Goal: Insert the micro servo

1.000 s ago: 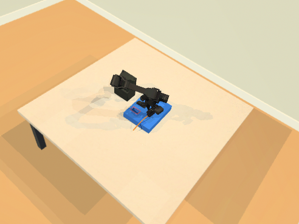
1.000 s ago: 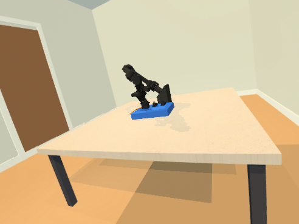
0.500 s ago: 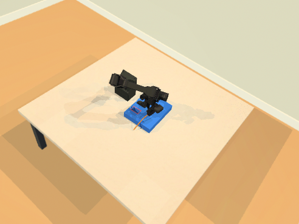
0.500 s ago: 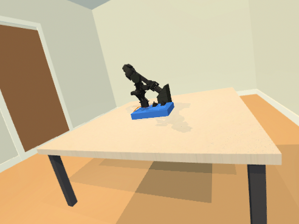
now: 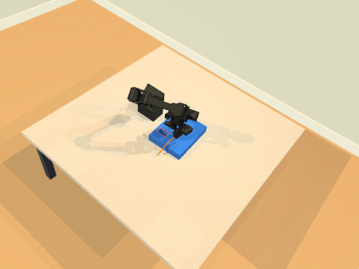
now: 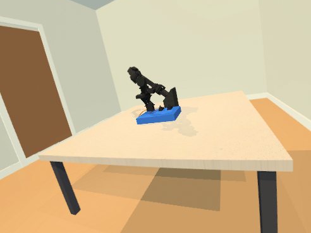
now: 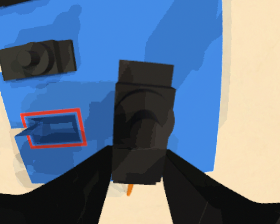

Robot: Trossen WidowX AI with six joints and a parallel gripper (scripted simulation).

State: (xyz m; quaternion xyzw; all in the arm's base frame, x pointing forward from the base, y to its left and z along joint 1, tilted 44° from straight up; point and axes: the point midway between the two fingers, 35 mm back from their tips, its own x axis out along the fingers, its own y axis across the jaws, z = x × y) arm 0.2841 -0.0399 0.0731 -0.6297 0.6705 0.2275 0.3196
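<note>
Right now my gripper tip is 1 cm short of the blue deck, 7 cm to the right of it and 10 cm above it.
</note>
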